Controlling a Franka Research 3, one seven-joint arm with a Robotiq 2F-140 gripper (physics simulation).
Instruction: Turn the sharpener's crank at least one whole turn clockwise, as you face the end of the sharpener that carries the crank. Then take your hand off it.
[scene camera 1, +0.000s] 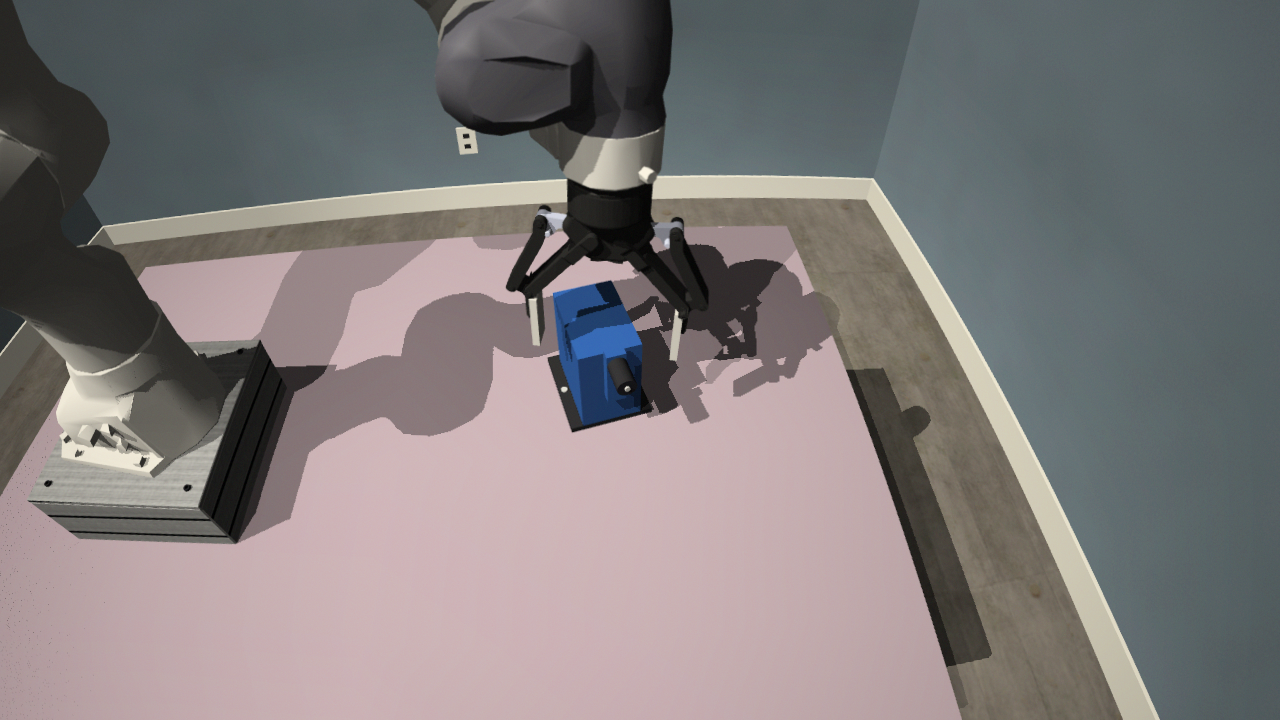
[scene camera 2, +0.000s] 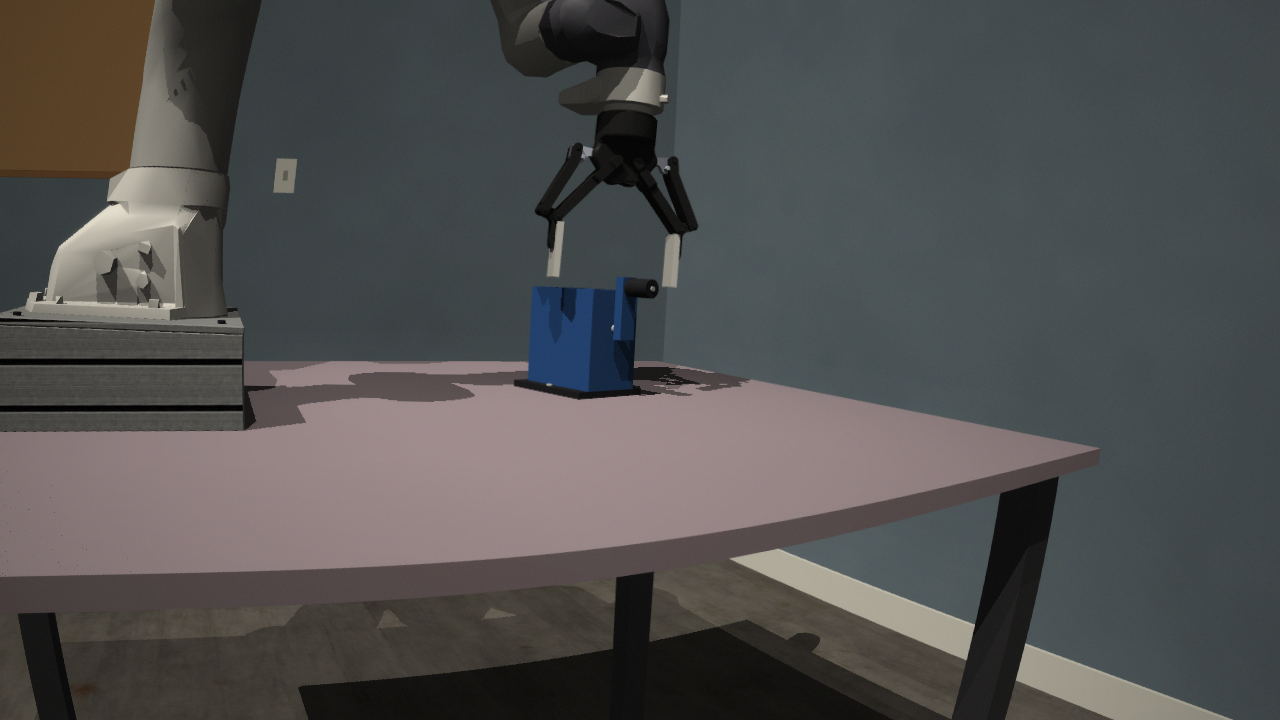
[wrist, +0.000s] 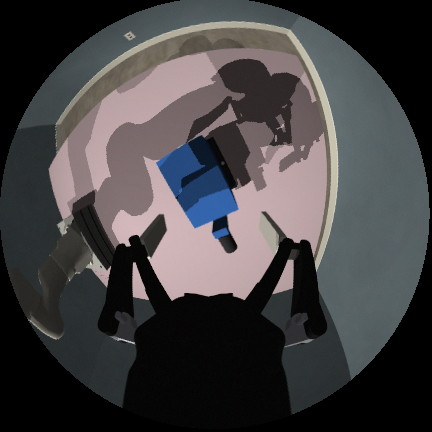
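Note:
The blue sharpener (scene camera 1: 586, 358) (scene camera 2: 562, 335) (wrist: 210, 200) stands upright on its black base plate. Its crank is on the end facing the front right. The blue crank arm (scene camera 2: 624, 308) points up, with the black handle (scene camera 1: 620, 375) (scene camera 2: 641, 288) (wrist: 228, 244) at its top, sticking out from that end. My gripper (scene camera 1: 606, 340) (scene camera 2: 613, 259) (wrist: 211, 221) is wide open and empty, pointing down, with its tips a little above the sharpener's top in the scene camera 2 view. In the wrist view the handle lies between the two fingers, nearer the camera's bottom edge than the sharpener's body.
The sharpener stands on the pink table (scene camera 1: 501, 573) (scene camera 2: 447, 492). The arm's grey base block (scene camera 1: 125, 488) (scene camera 2: 116, 385) is at the left. Blue-grey walls (scene camera 1: 1118, 223) (scene camera 2: 939, 223) rise behind and to the right. Shadows of the arm fall across the table around the sharpener.

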